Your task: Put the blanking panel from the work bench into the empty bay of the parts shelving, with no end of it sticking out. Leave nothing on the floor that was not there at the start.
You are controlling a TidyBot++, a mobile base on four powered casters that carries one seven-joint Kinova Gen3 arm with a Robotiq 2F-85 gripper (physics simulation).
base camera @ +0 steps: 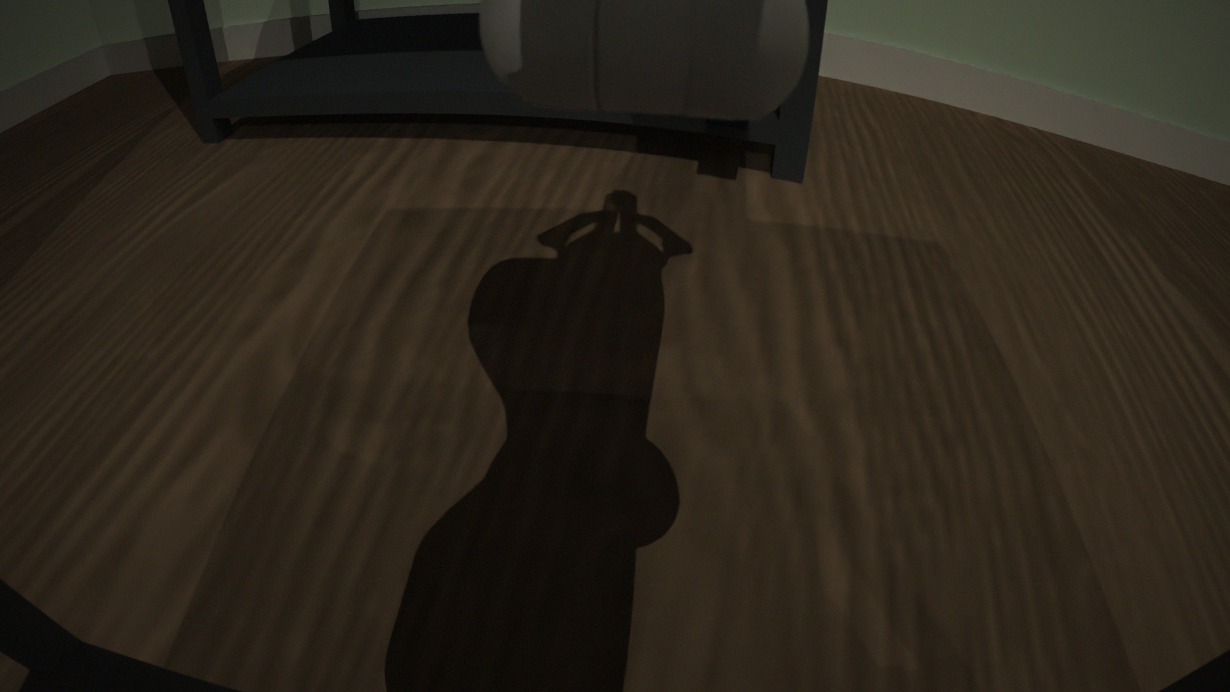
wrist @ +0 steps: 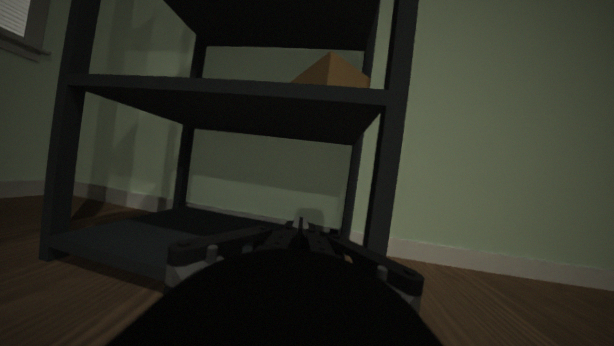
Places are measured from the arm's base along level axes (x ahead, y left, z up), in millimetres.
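Pixels of known places: gripper, between the fingertips: [wrist: 299, 226].
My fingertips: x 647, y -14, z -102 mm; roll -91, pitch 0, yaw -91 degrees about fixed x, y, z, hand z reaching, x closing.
Observation:
Ahead of a thing's pixels: the offset from my fingertips to its top centre. "pt": to the spot under its first point. Level surfaces: height alone.
The parts shelving [base camera: 791, 129] [wrist: 62, 150] is a dark grey frame. Its bottom bay is in front of me, with the bottom board @(dz -218 mm) [base camera: 344, 81] [wrist: 125, 240] low over the floor. A dark block-like end, probably of the blanking panel @(pt dx +116, dy -80, dz -217 mm) [base camera: 726, 125], shows at the board's front edge near the right front post in the base view, and appears to stick out a little; a small shadow lies below it. The rest is hidden by my arm. The panel cannot be made out in the wrist view. My gripper [wrist: 299, 226] is shut and empty, pointing toward the right part of the bottom bay.
An orange-brown box @(dx +331, dy -35, dz +339 mm) [wrist: 335, 71] sits on the middle board [wrist: 225, 86], at the right. The pale arm link [base camera: 645, 51] covers the right part of the shelving in the base view. Green walls with pale skirting [base camera: 1032, 111] [wrist: 500, 265] stand behind and to the right. The arm's shadow crosses the wooden floor.

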